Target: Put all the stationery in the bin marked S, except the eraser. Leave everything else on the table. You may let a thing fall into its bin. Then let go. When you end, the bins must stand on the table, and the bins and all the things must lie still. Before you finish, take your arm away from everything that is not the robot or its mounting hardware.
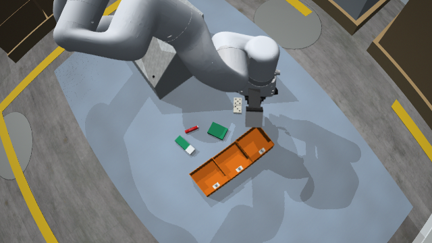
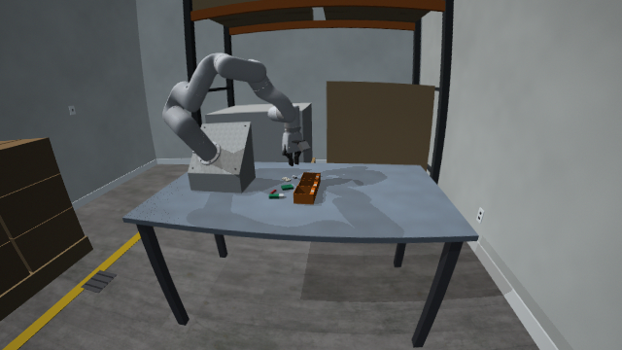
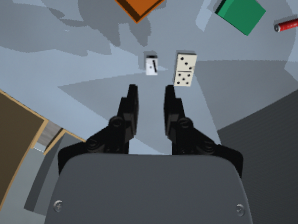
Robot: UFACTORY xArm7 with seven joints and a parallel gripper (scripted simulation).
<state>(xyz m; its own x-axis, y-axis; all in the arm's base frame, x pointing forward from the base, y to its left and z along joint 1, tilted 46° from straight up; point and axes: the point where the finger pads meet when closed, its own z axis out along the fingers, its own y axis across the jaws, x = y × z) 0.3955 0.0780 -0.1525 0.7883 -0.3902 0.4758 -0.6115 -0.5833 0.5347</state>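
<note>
Now: hand 8 cm above the grey sharpener. The rest, counted from my hand: dotted domino (3 cm behind, 3 cm to the right, 9 cm below); orange bin (11 cm ahead, 15 cm to the right, 7 cm below); green block (13 cm to the right, 9 cm below).
</note>
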